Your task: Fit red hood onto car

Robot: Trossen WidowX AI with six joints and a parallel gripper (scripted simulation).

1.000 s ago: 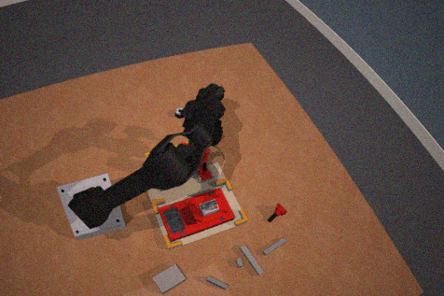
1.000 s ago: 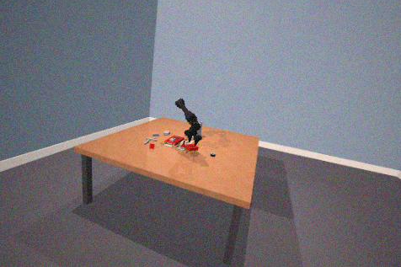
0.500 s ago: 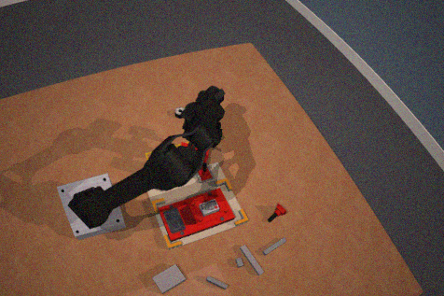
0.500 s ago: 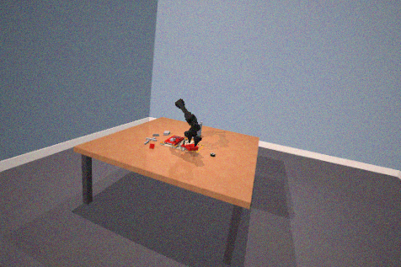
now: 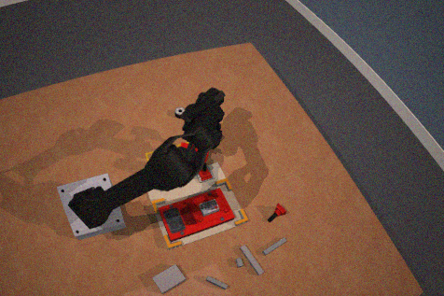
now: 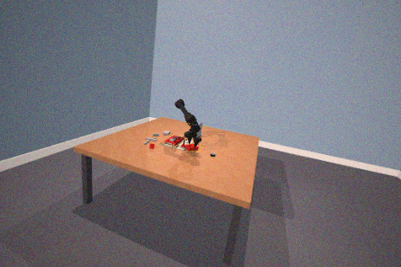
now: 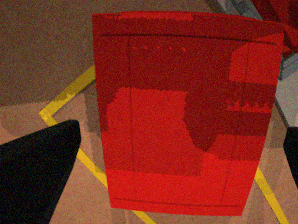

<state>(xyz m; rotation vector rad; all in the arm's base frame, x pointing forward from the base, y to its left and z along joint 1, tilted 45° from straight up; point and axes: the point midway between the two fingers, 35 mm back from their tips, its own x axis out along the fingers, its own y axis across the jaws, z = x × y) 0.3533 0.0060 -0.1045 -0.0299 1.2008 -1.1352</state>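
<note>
Now: gripper tip 10 mm above the red hood. The rest, counted from my gripper tip: grey engine block (40 mm behind, 190 mm to the right, 10 mm below).
</note>
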